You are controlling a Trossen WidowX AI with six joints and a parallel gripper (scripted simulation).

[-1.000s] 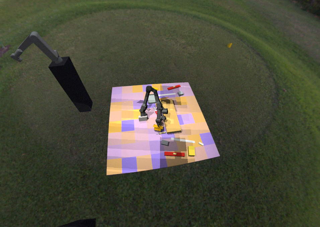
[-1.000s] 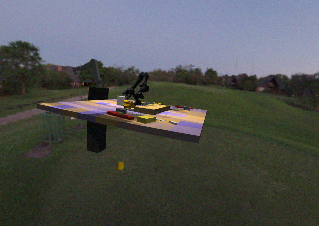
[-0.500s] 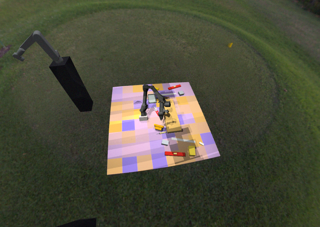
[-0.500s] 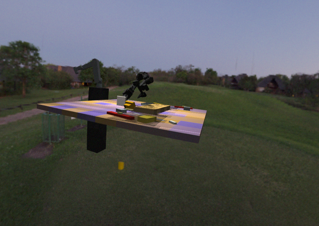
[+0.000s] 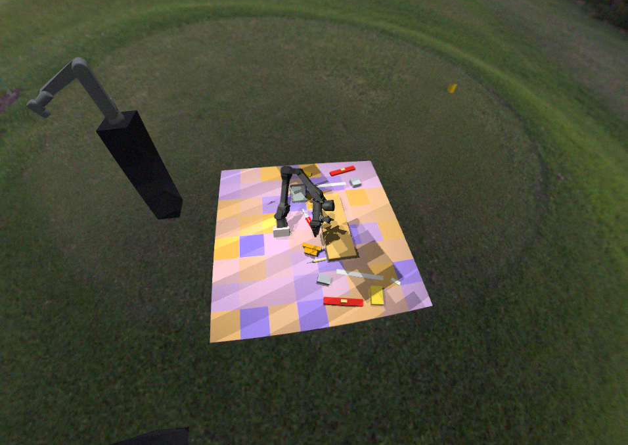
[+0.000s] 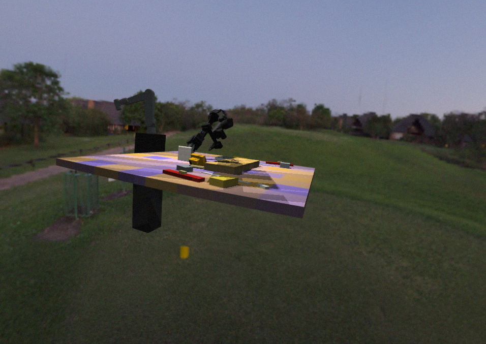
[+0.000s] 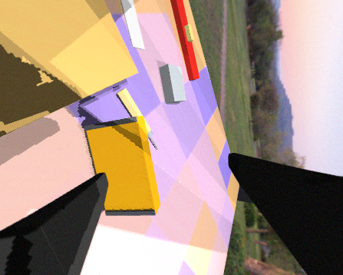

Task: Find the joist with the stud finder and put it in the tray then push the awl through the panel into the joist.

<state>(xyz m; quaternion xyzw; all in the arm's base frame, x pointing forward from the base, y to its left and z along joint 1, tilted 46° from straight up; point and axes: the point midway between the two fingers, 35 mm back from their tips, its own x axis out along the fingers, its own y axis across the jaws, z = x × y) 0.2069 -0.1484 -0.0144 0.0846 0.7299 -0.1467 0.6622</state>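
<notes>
My gripper tip is now 11 cm above the yellow stud finder, 5 cm past it and 4 cm to the left of it. Also, from my gripper tip: grey block: 24 cm to the right, 12 cm below, 1 cm ahead; then awl: 13 cm below, 11 cm to the right, 2 cm behind; then grey tray: 46 cm to the left, 12 cm below, 5 cm behind.
</notes>
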